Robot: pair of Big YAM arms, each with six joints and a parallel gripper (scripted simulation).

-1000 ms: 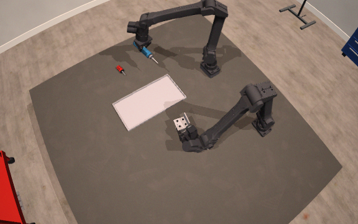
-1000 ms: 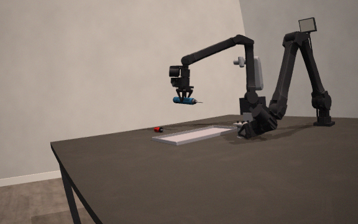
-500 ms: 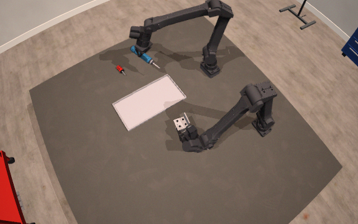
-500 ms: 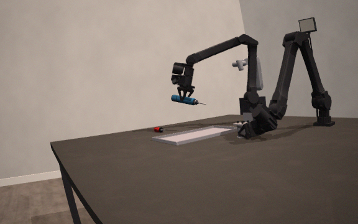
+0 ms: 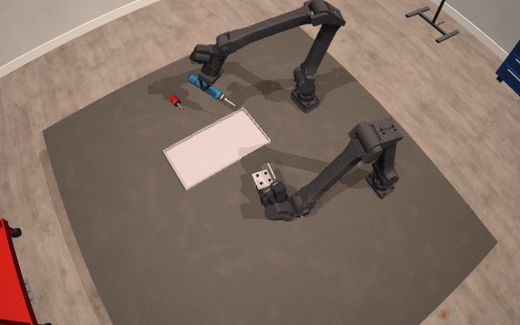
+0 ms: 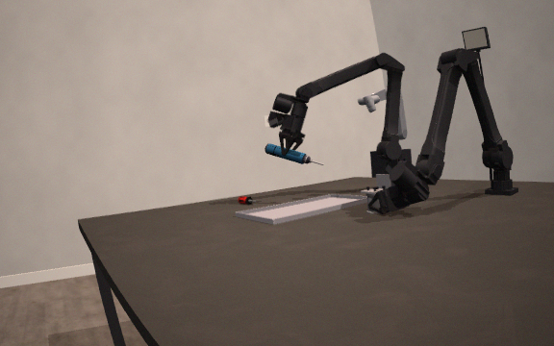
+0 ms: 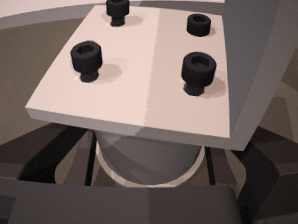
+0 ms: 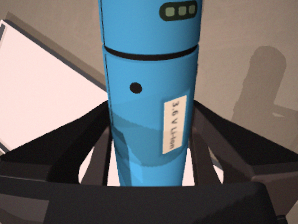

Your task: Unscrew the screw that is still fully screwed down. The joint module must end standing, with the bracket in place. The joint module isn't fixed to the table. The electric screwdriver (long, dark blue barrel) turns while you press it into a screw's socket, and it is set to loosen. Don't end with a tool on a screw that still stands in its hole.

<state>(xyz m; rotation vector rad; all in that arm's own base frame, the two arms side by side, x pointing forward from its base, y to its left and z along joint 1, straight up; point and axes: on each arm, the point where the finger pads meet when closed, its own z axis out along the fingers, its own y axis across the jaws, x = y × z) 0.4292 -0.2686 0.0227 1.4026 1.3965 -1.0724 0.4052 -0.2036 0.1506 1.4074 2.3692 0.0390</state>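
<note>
Right now the white bracket plate is 5 cm above my left hand. The rest, counted from my left hand: red tool: 9 cm ahead, 58 cm to the right, 1 cm below; flat white tray: 6 cm ahead, 26 cm to the right, 2 cm below.
</note>
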